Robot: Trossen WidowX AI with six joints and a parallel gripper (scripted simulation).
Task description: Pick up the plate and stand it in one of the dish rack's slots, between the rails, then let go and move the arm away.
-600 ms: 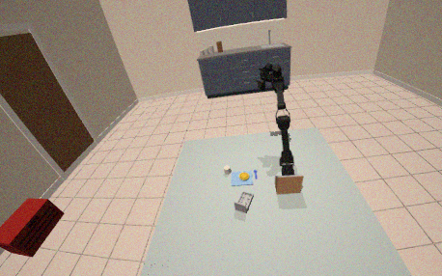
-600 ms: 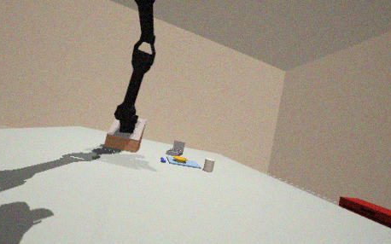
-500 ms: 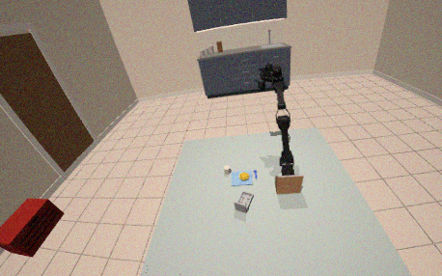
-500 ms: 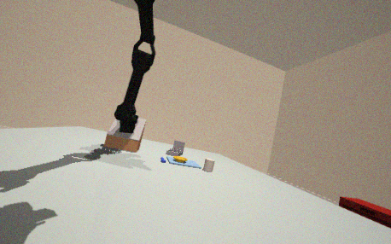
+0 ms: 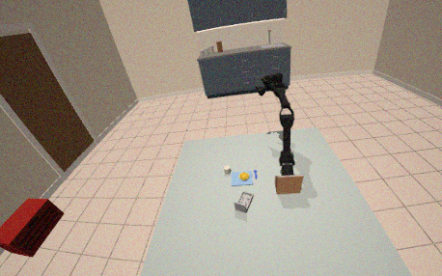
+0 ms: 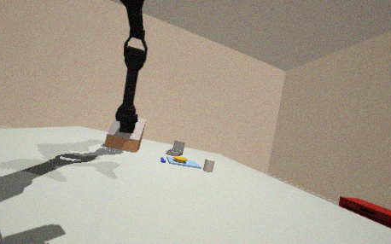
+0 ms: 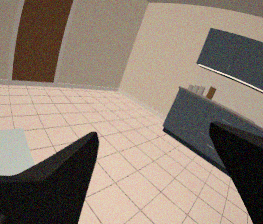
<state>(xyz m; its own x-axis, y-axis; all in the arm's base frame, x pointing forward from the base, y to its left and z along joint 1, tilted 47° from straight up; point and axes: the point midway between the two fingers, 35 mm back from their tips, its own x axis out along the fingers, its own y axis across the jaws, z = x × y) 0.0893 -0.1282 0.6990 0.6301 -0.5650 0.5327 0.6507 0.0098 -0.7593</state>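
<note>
Right now the yellow plate is 500 mm to the left of my gripper tip, 490 mm below it and 210 mm ahead of it. The rest, counted from my gripper tip: light blue mat: 500 mm to the left, 500 mm below, 230 mm ahead; then beige cup: 480 mm below, 420 mm to the left, 330 mm ahead; then blue spoon: 500 mm below, 480 mm to the left, 130 mm ahead.
</note>
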